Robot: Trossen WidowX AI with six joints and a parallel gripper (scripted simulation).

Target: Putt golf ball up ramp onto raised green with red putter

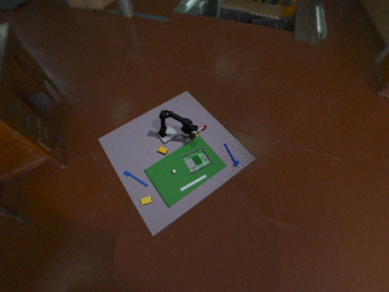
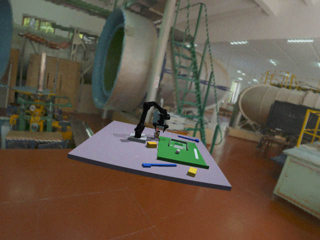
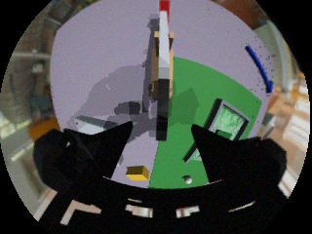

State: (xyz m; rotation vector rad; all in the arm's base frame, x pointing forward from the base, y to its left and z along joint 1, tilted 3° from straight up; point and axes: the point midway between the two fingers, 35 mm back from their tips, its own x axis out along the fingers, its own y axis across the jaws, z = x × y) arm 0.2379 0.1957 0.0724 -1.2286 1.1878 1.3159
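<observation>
My gripper tip is 10 mm past the wooden stand, 90 mm to the right of it and 60 mm above it. Also, from my gripper tip: red putter 20 mm behind, 130 mm to the left, 30 mm below; white golf ball 210 mm ahead, 360 mm to the right, 70 mm below; green mat 250 mm ahead, 240 mm to the right, 90 mm below.
</observation>
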